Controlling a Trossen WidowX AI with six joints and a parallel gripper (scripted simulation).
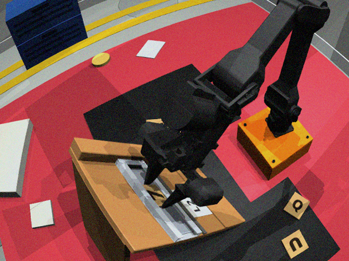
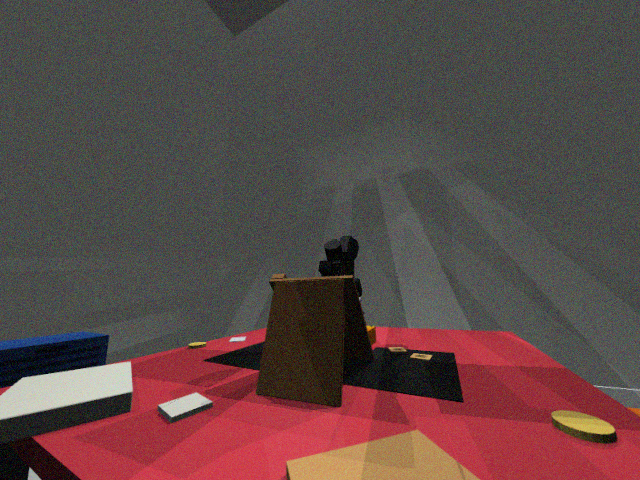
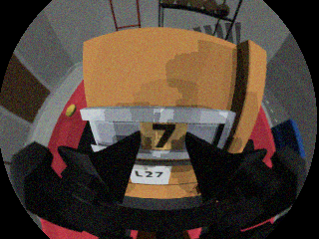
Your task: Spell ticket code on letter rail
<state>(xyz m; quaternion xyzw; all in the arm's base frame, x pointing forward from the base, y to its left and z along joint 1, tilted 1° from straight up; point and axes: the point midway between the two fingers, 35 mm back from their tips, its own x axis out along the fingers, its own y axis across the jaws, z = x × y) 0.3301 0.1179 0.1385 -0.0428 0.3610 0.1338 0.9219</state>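
My gripper tip is 6 cm past the white ticket and 7 cm above it. Round my gripper tip: small white block (33 cm ahead, 12 cm to the right, 17 cm below); then 7 tile (right at my gripper tip); then black mat (15 cm behind, 9 cm to the right, 17 cm below).
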